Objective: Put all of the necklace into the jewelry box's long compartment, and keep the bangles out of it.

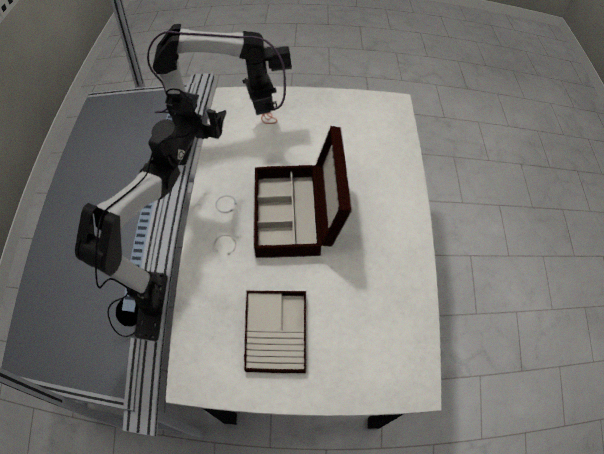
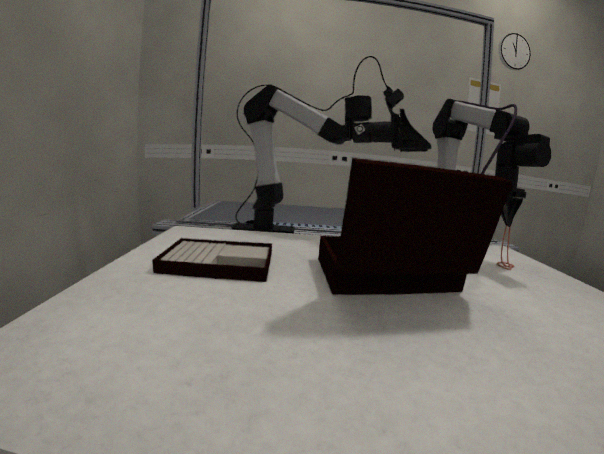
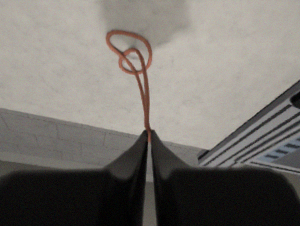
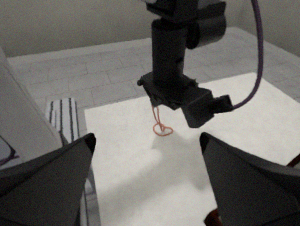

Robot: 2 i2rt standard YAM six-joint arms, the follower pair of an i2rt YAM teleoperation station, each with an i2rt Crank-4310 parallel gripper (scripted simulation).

divided tray: image 1; image 2; not seen in image 3 (out of frame); not seen in image 4 (out of frame)
same spot on divided tray: (image 2: 178, 259) = (image 1: 294, 356)
